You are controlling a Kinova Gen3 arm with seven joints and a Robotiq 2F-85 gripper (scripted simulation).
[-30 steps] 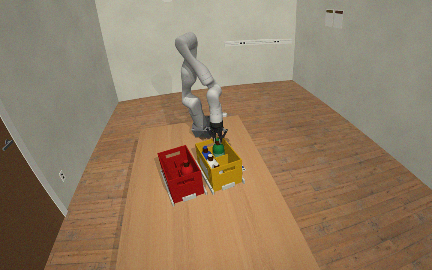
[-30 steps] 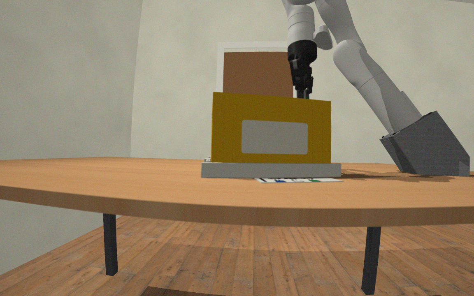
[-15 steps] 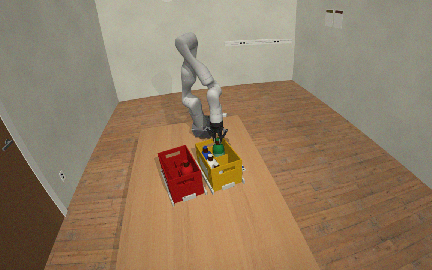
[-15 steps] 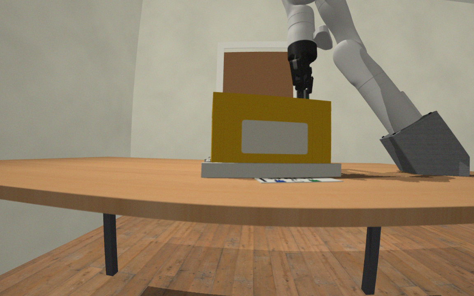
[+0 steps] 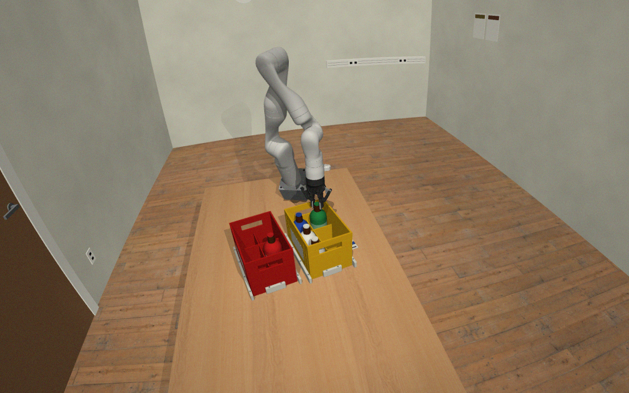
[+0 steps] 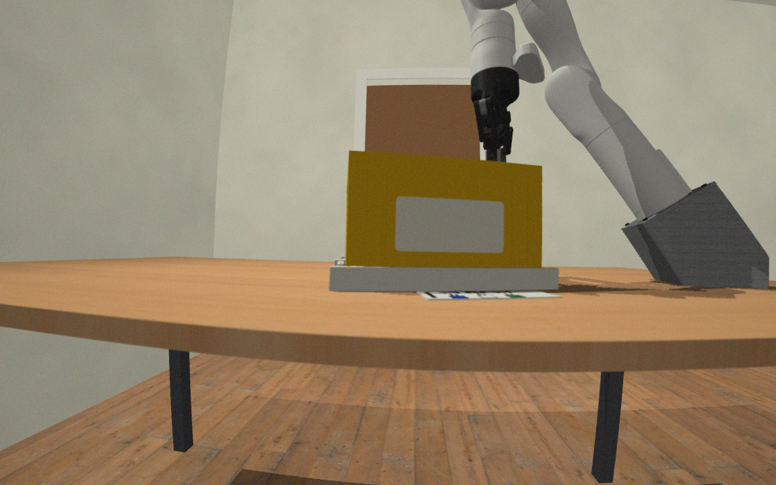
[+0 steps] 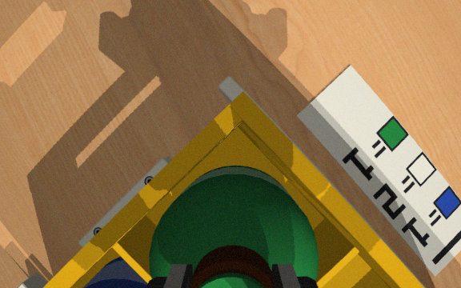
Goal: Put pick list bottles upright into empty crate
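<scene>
Right now my hand is 70 mm above the green bottle. Round my hand: yellow crate (100 mm below, 90 mm ahead, 30 mm to the right); pick list (180 mm below, 110 mm to the left, 50 mm ahead); blue bottle (100 mm below, 90 mm to the right, 10 mm ahead).
</scene>
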